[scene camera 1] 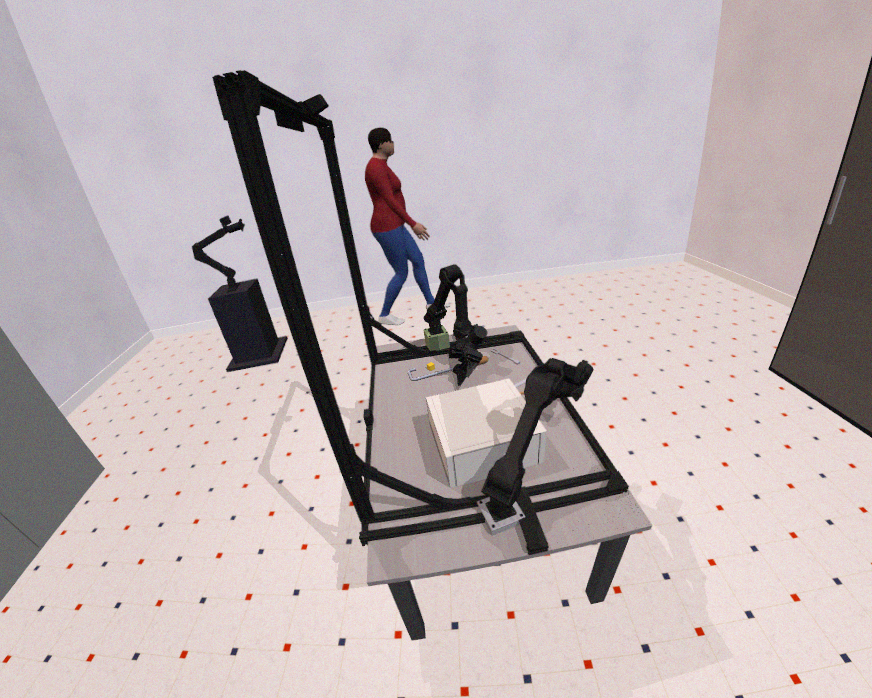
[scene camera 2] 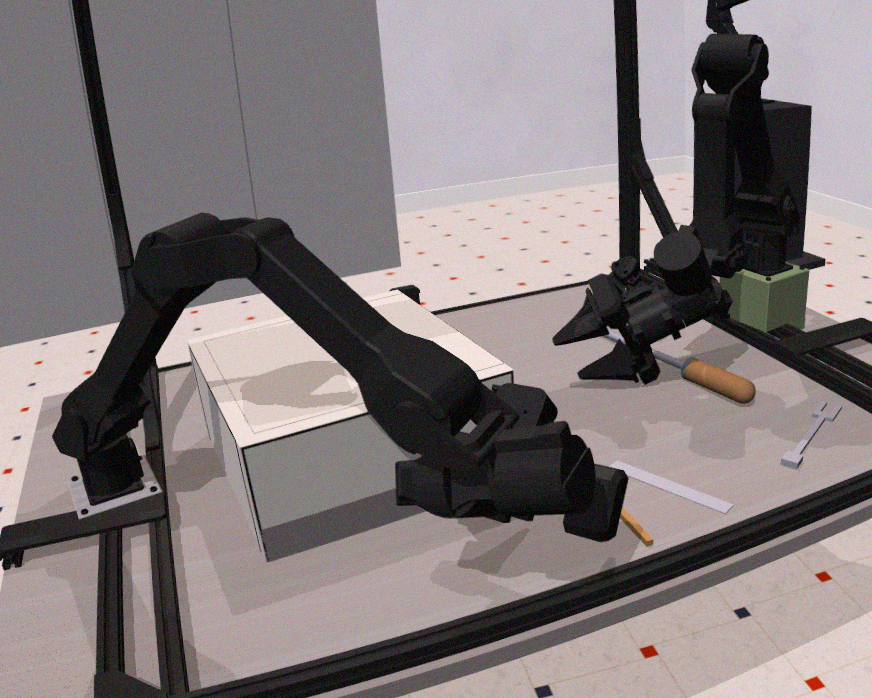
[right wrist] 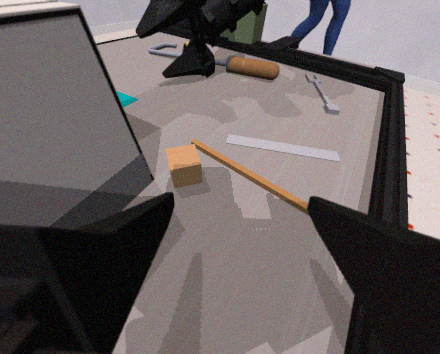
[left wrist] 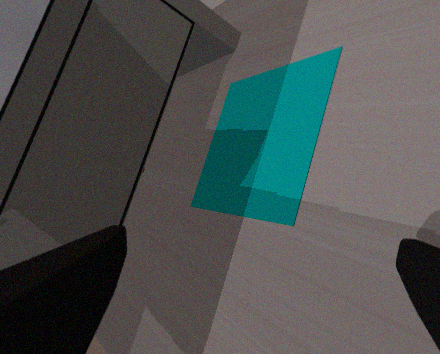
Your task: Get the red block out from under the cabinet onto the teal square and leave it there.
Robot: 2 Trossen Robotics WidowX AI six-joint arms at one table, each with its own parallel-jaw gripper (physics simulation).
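Frame: origin at the left arm's base, x ahead, y left, z up, level; millimetres.
Seen in the pictures: left gripper, fingertip midpoint: (scene camera 1: 463, 381) (scene camera 2: 566, 359) (right wrist: 152, 59) (left wrist: 261, 245); right gripper, fingertip midpoint: (right wrist: 240, 200); left arm's base at its link origin: (scene camera 1: 435, 331) (scene camera 2: 764, 267); right arm's base at its link origin: (scene camera 1: 500, 508) (scene camera 2: 113, 484).
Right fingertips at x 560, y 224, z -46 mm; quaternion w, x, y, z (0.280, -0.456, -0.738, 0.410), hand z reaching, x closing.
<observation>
Pixels of each thing's top centre, then the offset from my right fingertips to it. "spot": a spot on its surface instead.
- grey cabinet at its top centre: (scene camera 2: 332, 353) (scene camera 1: 481, 413) 125 mm ahead, 259 mm right, 83 mm up
- teal square at a spot on its surface: (left wrist: 300, 135) spot: 124 mm back, 294 mm right, 52 mm down
- red block at its top centre: (left wrist: 107, 162) 106 mm ahead, 279 mm right, 20 mm down
- yellow cube at its top centre: (scene camera 1: 430, 364) 398 mm back, 302 mm right, 27 mm down
- orange cube at its top centre: (right wrist: 182, 156) 33 mm back, 72 mm right, 22 mm down
- orange stick at its top centre: (scene camera 2: 607, 495) (right wrist: 250, 173) 65 mm back, 8 mm right, 45 mm down
- pale strip at its top centre: (scene camera 2: 668, 485) (right wrist: 281, 147) 134 mm back, 12 mm left, 51 mm down
- grey wrench-like piece at its top centre: (scene camera 2: 812, 428) (right wrist: 321, 88) (scene camera 1: 505, 355) 348 mm back, 41 mm left, 44 mm down
The white and grey cabinet (scene camera 1: 472, 418) (scene camera 2: 327, 465) (left wrist: 100, 125) (right wrist: 55, 100) stands on the table. The teal square (left wrist: 300, 135) lies flat beside it, partly in shadow; a corner of the square (right wrist: 126, 99) shows in the right wrist view. A tiny dark reddish sliver at the cabinet's lower edge in the left wrist view may be the red block (left wrist: 143, 170); the rest is hidden. My left gripper (scene camera 2: 569, 359) (left wrist: 261, 245) (right wrist: 152, 58) is open and empty, low over the table near the square. My right gripper (right wrist: 240, 200) is open and empty, beside the cabinet.
A hooked rod with an orange-brown handle (scene camera 1: 482, 358) (scene camera 2: 718, 379) (right wrist: 252, 67) lies behind my left gripper, near a yellow cube (scene camera 1: 430, 366). An orange cube (right wrist: 185, 165), orange stick (right wrist: 250, 175) (scene camera 2: 637, 526), pale strip (right wrist: 283, 148) (scene camera 2: 672, 486) and grey wrench-like piece (right wrist: 322, 93) (scene camera 2: 810, 436) lie on the table.
</observation>
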